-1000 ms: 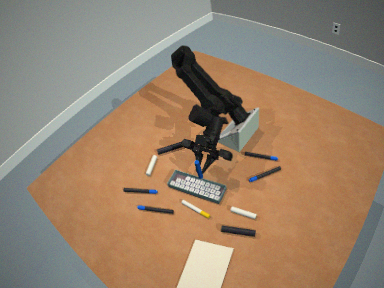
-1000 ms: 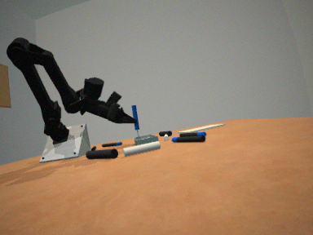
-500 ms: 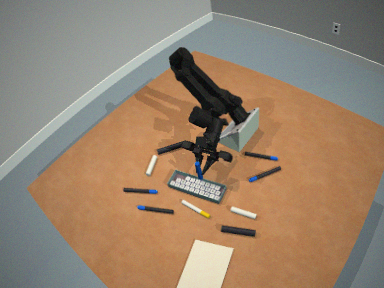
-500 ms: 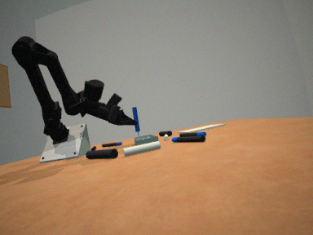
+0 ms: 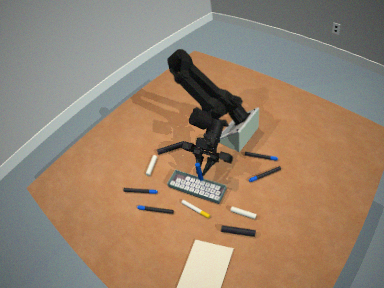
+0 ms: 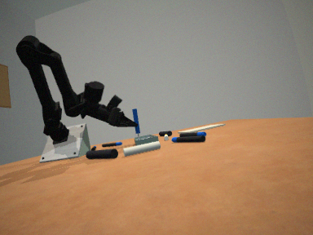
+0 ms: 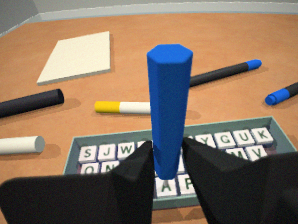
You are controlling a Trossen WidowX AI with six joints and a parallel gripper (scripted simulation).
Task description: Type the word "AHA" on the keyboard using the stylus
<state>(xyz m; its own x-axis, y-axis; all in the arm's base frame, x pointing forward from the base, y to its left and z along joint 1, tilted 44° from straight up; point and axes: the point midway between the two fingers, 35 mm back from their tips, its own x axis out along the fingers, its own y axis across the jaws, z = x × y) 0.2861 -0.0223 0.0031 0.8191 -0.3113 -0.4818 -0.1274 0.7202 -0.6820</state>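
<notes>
Right now the stylus is 2 cm below my gripper tip. The rest, counted from my gripper tip: cream sheet 28 cm ahead, 20 cm to the left, 7 cm below.
</notes>
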